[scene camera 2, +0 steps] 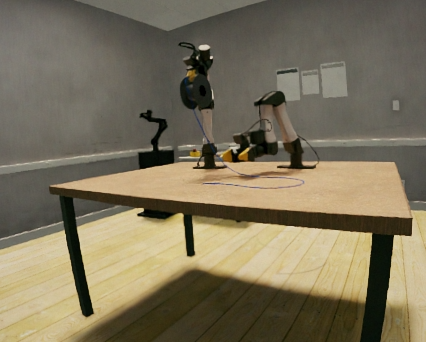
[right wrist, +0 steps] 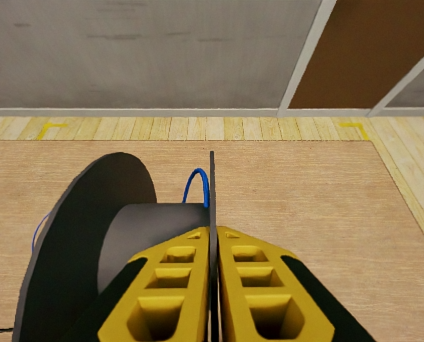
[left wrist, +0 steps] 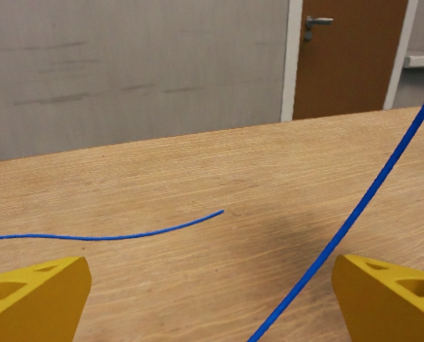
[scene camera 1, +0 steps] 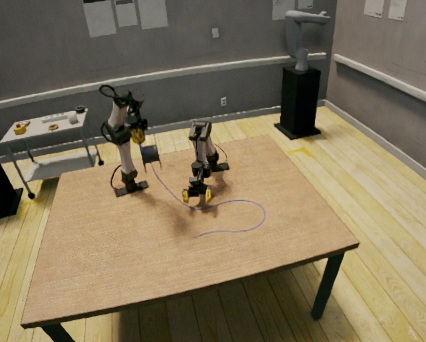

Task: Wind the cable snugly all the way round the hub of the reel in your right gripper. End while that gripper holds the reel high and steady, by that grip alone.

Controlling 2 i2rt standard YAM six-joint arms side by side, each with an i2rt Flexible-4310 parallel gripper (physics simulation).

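Places are measured from the left arm's base along level axes (x left, y down, z back), in centimetres.
Pixels of known places: left gripper, between the fingertips: [scene camera 2: 230, 157] [left wrist: 211, 269] [scene camera 1: 196, 202]; right gripper, between the fingertips: [scene camera 2: 189, 80] [right wrist: 213, 234] [scene camera 1: 139, 144]; left arm's base, origin of its link: [scene camera 2: 296, 167] [scene camera 1: 212, 168]; right arm's base, origin of its link: [scene camera 2: 209, 168] [scene camera 1: 131, 189].
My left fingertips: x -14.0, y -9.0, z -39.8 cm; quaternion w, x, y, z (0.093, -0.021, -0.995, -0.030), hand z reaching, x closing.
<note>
Ahead of a thing's pixels: the offset from my left fingertips to its top centre. "*": to the spot under its first point. Level surfaces: height alone.
The dark reel @[dx -17.6, dy -38.6, dz +1.0 cm] [scene camera 1: 150, 154] [scene camera 2: 204, 102] [right wrist: 150, 222] hangs high above the table. My right gripper [scene camera 1: 138, 136] [scene camera 2: 191, 75] [right wrist: 213, 234] is shut on one flange, seen edge-on in the right wrist view. A small loop of the blue cable [scene camera 1: 264, 212] [scene camera 2: 303, 183] [left wrist: 350, 221] [right wrist: 199, 170] stands up from the hub beside that flange. The cable hangs from the reel to the table and curves to its free end @[* dx -2.9, dy +9.0, dz -14.7 cm] [scene camera 1: 196, 237] [left wrist: 222, 212]. My left gripper [scene camera 1: 197, 196] [scene camera 2: 236, 156] [left wrist: 211, 269] is open, low over the table; the cable crosses the gap between its fingers in the left wrist view.
The wooden table @[dy +9.1 cm] [scene camera 1: 125, 260] [scene camera 2: 340, 192] bears both arm bases. In scene camera 1, a cart [scene camera 1: 60, 125] with small items stands behind it at the left, and a black pedestal [scene camera 1: 300, 100] with another arm stands at the back right.
</note>
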